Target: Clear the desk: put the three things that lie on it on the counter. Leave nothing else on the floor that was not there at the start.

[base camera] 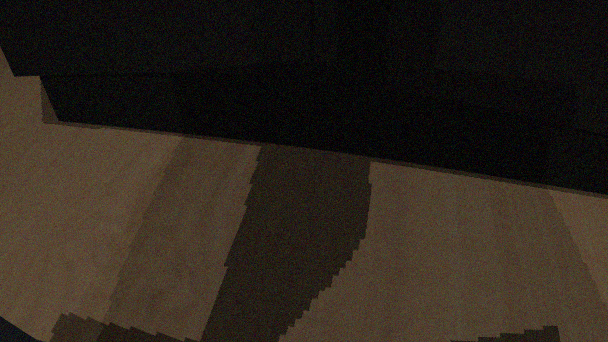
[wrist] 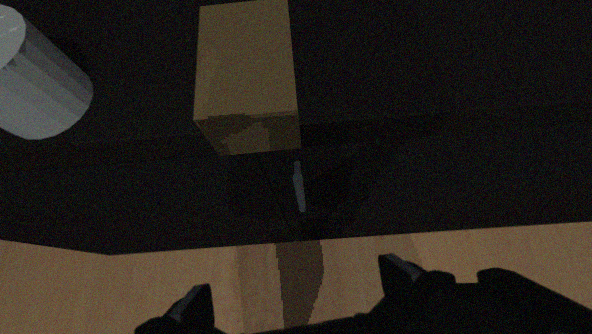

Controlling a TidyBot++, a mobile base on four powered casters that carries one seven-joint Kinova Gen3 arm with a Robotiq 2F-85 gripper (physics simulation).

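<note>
A yellow-brown box stands on the dark top of the counter, near its front edge, in the wrist view. A light grey cylinder stands on the same top to the left of the box, partly cut off by the view's edge. My gripper is open and empty, at the bottom of the wrist view. It is apart from the box, on the near side of the counter's front edge. The gripper does not show in the base camera. The desk cannot be made out in either view.
A thin grey handle shows on the counter's dark front, below the box. The brown floor lies in front of the counter, with dark shadows across it. In the base camera, the counter's dark front spans most of the view's width, ending near the left side.
</note>
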